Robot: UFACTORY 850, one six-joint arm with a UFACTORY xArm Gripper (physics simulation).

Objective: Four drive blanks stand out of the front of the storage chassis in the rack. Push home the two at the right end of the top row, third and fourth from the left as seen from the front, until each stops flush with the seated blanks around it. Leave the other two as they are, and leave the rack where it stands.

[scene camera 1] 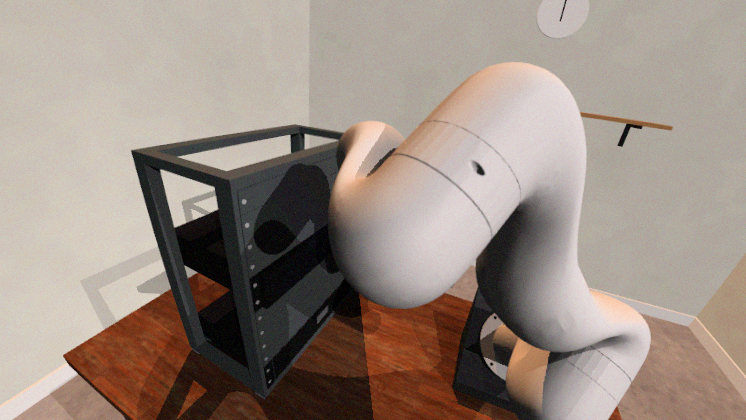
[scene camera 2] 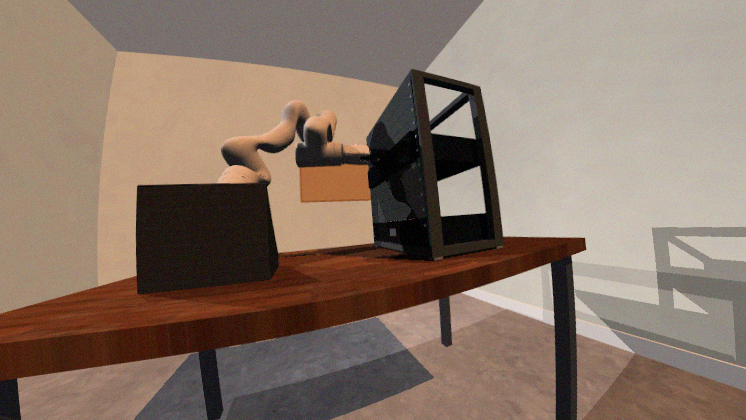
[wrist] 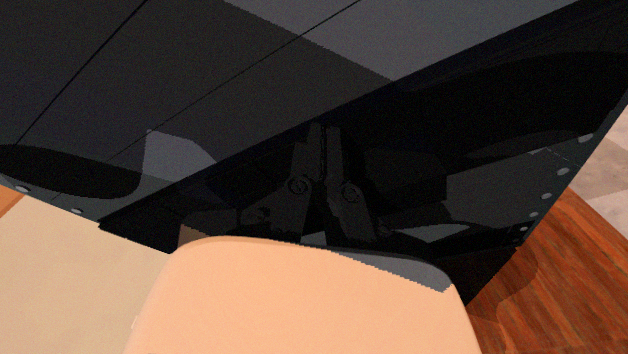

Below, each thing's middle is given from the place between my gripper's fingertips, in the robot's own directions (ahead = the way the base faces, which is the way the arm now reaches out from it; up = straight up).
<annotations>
I see my gripper 15 cm short of the rack [scene camera 1: 268, 242], 9 cm above it and 3 cm to the right of it.
</annotations>
